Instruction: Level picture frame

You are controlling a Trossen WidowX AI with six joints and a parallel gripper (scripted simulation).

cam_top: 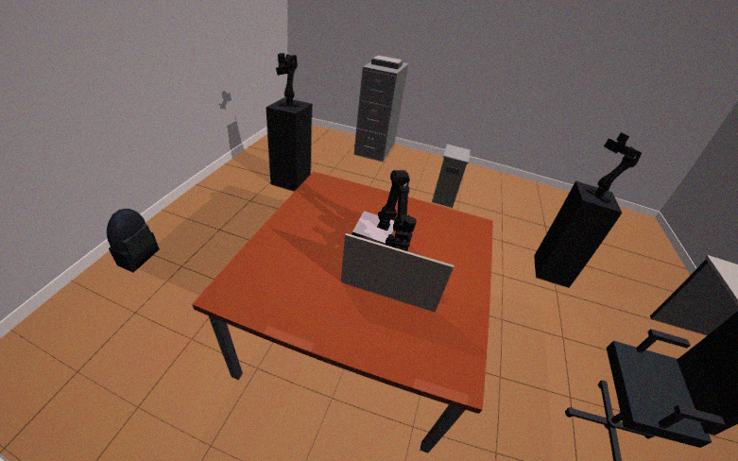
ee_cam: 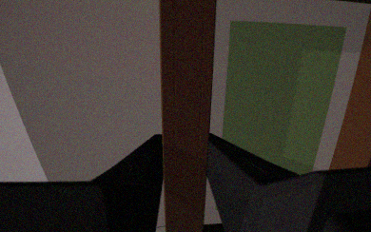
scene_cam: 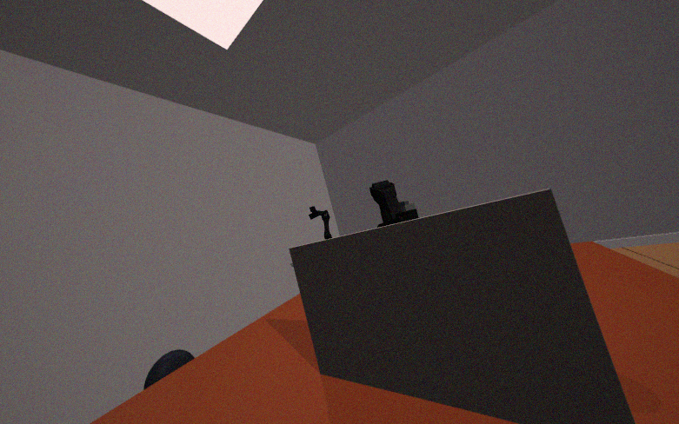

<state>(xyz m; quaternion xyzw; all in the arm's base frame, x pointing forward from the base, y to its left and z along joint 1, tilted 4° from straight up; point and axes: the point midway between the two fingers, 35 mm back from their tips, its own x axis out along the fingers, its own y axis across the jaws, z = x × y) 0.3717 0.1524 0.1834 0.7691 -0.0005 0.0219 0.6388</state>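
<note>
Now: the brown picture frame 5 cm below my gripper tip, 1 cm to the left of it and 1 cm ahead of it. Round my gripper tip: grey wall panel (6 cm below, 2 cm ahead).
</note>
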